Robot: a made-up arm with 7 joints. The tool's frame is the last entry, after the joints. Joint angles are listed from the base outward. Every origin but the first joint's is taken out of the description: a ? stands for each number. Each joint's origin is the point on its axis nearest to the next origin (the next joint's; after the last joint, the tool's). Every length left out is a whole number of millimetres.
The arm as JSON. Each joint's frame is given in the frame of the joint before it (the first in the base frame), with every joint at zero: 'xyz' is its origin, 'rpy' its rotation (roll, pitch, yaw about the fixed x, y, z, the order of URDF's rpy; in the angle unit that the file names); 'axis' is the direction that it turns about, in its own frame. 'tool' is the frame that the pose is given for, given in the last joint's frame.
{
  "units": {
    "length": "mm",
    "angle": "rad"
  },
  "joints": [
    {
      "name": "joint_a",
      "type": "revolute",
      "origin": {
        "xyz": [
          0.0,
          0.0,
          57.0
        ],
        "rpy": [
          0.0,
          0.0,
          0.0
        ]
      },
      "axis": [
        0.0,
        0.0,
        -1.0
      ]
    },
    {
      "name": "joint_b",
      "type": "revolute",
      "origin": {
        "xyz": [
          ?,
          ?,
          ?
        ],
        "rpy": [
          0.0,
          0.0,
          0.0
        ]
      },
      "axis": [
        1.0,
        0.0,
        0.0
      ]
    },
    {
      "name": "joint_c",
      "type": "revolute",
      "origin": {
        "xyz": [
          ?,
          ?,
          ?
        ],
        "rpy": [
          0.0,
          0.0,
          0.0
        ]
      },
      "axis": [
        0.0,
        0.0,
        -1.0
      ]
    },
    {
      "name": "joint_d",
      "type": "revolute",
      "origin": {
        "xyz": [
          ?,
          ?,
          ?
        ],
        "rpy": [
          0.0,
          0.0,
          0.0
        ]
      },
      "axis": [
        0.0,
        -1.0,
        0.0
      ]
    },
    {
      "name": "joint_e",
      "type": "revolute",
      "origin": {
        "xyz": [
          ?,
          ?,
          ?
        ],
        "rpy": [
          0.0,
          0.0,
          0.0
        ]
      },
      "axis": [
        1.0,
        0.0,
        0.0
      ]
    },
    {
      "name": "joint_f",
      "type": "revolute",
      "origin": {
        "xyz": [
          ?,
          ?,
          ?
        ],
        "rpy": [
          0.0,
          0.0,
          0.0
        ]
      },
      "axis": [
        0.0,
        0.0,
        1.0
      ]
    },
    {
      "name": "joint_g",
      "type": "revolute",
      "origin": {
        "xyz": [
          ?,
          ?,
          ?
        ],
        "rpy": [
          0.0,
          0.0,
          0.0
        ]
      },
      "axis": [
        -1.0,
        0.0,
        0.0
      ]
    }
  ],
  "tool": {
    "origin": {
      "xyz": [
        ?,
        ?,
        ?
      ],
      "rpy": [
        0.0,
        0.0,
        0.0
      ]
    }
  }
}
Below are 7 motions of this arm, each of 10 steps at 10 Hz.
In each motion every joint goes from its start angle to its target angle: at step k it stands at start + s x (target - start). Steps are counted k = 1, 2, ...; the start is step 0. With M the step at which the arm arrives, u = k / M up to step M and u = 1 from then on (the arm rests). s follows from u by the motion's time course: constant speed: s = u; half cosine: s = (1 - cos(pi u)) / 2; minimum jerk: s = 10 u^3 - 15 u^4 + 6 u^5.
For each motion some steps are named. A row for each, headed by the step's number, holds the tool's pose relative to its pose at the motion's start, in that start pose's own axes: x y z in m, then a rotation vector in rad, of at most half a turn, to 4 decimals.
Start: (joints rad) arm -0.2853 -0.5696 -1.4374 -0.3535 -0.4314 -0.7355 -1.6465
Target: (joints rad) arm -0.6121 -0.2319 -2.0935 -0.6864 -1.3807 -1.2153 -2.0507
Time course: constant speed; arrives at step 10
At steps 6, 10:
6: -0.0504 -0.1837 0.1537 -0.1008 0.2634 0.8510
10: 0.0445 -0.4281 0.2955 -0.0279 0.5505 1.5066

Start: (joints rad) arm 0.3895 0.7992 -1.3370 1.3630 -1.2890 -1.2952 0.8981
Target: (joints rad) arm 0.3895 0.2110 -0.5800 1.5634 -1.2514 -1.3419 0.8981
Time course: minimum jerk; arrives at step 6
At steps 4, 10:
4: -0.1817 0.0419 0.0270 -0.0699 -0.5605 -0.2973
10: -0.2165 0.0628 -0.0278 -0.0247 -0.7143 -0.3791

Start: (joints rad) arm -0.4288 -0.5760 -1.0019 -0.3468 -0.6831 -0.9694 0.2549
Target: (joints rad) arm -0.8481 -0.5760 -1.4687 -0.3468 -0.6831 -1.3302 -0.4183
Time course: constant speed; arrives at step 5
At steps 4, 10:
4: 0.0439 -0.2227 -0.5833 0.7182 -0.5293 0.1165
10: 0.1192 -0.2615 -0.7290 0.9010 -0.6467 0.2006

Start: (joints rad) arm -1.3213 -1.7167 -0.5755 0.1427 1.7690 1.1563 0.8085
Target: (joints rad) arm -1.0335 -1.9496 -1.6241 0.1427 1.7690 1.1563 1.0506
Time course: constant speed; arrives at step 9
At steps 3, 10:
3: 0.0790 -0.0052 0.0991 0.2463 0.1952 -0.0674
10: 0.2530 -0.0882 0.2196 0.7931 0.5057 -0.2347

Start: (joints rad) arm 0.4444 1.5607 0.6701 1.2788 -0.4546 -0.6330 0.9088
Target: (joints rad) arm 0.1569 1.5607 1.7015 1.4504 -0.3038 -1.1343 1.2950
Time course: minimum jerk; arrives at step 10
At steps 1, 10:
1: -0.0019 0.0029 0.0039 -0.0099 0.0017 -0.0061
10: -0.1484 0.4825 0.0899 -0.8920 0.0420 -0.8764

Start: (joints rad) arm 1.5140 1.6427 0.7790 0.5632 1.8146 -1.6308 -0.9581
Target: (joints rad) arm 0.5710 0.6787 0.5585 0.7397 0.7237 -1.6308 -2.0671
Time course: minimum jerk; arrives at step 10
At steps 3, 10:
3: -0.1445 0.0887 0.0289 0.0462 -0.1730 0.3042
10: -0.8260 0.6602 -0.3086 -0.3625 0.2790 1.5563

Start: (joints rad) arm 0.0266 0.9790 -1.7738 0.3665 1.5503 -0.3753 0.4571
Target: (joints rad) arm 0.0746 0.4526 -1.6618 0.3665 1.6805 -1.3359 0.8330
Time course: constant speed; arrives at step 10
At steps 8, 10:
8: -0.2475 0.3647 0.0308 -0.0914 0.6477 -0.9889
10: -0.2513 0.4720 0.0521 -0.0778 0.8616 -1.1936

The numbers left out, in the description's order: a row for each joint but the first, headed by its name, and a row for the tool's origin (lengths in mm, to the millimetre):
joint_b: -435.0 -28.0 0.0
joint_c: 0.0 12.0 -53.0
joint_d: -253.0 259.0 0.0
joint_e: -221.0 0.0 -102.0
joint_f: 0.0 -45.0 194.0
joint_g: -28.0 -370.0 0.0
tool: 0.0 40.0 184.0

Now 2 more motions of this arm.
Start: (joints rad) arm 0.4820 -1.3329 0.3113 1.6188 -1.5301 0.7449 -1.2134
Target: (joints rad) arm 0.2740 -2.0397 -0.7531 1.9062 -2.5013 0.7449 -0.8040
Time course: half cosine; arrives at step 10
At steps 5, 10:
5: -0.3305 -0.0933 -0.2021 -0.2870 -0.3790 0.0681
10: -0.4509 -0.2531 -0.4013 -0.5057 -0.6283 0.0691

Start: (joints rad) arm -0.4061 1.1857 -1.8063 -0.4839 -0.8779 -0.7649 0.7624
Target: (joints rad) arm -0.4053 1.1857 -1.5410 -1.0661 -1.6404 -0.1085 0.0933
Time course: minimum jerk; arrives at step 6
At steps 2, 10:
2: 0.0534 -0.0443 0.1018 -0.0311 -0.1338 0.1614
10: 0.2826 -0.0098 0.4947 -0.0861 -0.3666 1.0462

